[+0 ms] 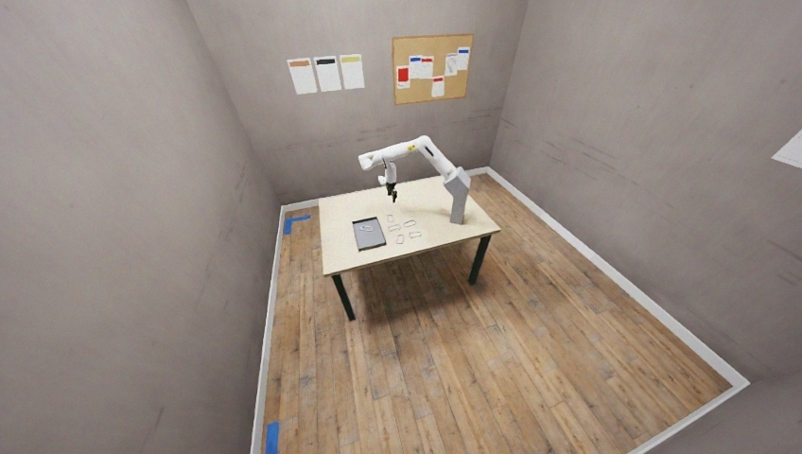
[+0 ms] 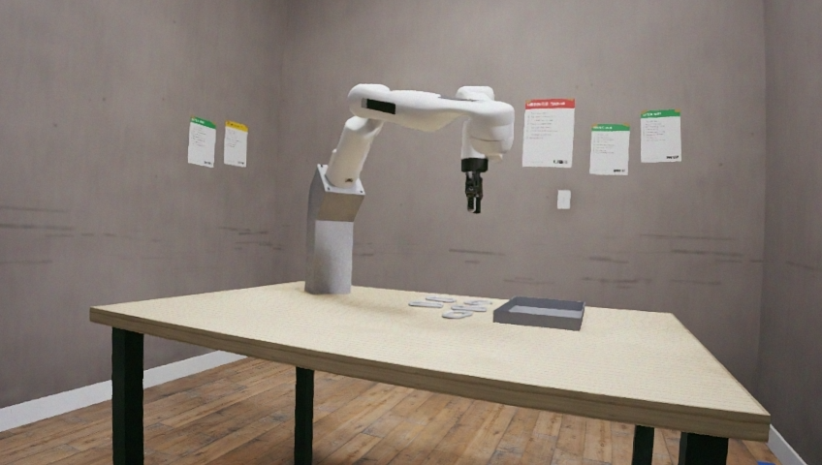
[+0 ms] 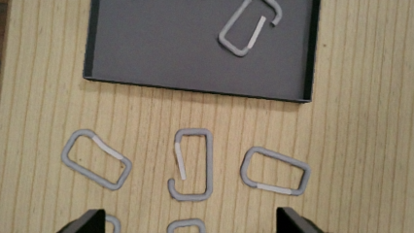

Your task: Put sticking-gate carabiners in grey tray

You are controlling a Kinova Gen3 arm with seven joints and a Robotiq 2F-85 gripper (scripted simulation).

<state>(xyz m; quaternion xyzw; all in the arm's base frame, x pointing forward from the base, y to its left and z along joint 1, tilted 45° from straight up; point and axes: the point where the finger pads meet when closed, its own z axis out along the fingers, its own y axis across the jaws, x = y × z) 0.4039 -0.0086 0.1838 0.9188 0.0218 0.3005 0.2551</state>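
The carabiner gate lies 1 cm ahead of my hand, 2 cm to the left of it and 27 cm below it. Round my hand: grey tray (19 cm ahead, 4 cm to the right, 27 cm below).
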